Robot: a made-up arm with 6 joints.
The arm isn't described. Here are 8 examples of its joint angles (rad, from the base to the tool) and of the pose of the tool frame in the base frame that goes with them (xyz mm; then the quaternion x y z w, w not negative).
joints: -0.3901 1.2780 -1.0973 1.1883 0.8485 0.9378
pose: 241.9 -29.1 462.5 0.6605 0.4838 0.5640 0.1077
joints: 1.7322 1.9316 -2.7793 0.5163 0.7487 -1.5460
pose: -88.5 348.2 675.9 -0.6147 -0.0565 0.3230 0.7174
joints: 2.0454 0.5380 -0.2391 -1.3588 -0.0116 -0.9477
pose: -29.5 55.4 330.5 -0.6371 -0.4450 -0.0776 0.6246
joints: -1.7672 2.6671 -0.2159 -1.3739 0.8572 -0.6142
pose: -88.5 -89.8 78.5 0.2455 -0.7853 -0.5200 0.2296
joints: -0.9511 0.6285 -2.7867 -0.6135 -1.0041 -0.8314
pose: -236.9 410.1 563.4 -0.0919 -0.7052 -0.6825 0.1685
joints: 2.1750 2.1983 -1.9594 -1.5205 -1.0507 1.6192
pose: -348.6 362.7 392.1 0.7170 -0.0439 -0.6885 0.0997
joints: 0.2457 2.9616 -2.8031 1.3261 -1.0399 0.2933
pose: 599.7 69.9 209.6 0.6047 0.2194 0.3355 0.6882
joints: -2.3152 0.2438 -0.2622 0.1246 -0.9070 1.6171
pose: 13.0 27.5 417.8 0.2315 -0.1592 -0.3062 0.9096
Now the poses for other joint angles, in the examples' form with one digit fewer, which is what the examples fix.
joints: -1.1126 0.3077 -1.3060 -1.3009 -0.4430 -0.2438
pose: -43 174 603 -0.239 0.129 -0.921 0.280
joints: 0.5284 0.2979 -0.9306 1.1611 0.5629 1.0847
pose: -79 7 513 0.225 0.501 0.835 0.048
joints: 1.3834 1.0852 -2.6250 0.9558 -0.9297 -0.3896
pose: 25 -197 758 0.449 -0.115 0.739 0.489
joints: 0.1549 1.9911 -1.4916 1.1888 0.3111 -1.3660
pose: 453 98 333 -0.219 0.834 0.115 0.494
